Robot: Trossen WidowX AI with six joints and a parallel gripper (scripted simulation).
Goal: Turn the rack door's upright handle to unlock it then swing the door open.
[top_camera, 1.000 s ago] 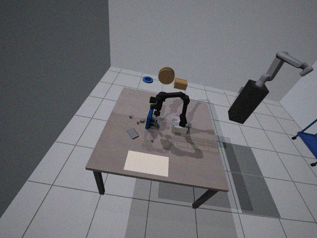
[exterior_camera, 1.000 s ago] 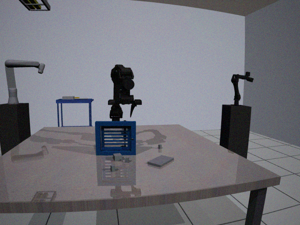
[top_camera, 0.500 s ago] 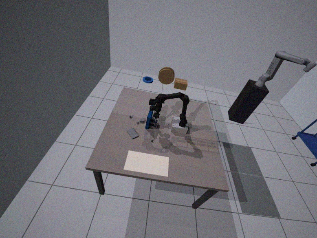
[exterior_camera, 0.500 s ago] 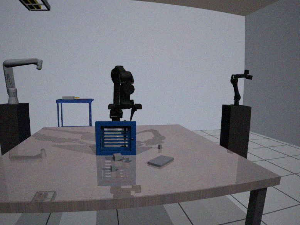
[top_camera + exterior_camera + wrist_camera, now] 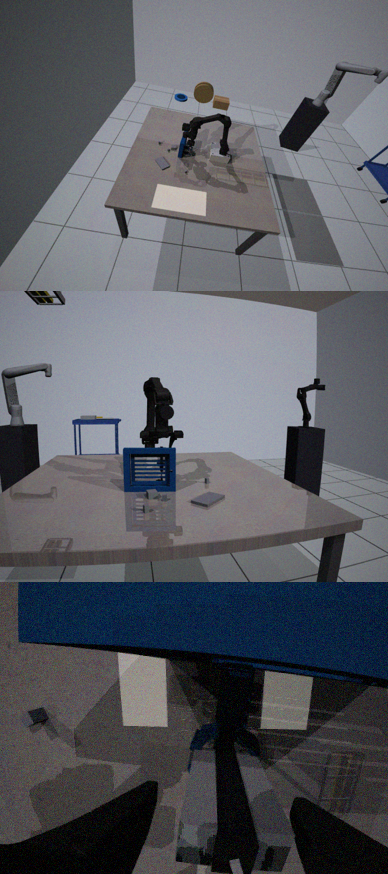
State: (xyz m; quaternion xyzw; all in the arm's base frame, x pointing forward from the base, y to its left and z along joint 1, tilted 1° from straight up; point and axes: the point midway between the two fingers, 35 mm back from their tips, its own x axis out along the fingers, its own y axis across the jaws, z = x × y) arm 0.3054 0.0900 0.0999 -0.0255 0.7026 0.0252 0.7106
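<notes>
Right now my gripper tip is 40 mm above the upright handle and 10 mm past it. Also, from my gripper tip: small post: 210 mm to the left, 130 mm below, 30 mm behind; flat grey plate: 190 mm to the left, 190 mm ahead, 140 mm below.
</notes>
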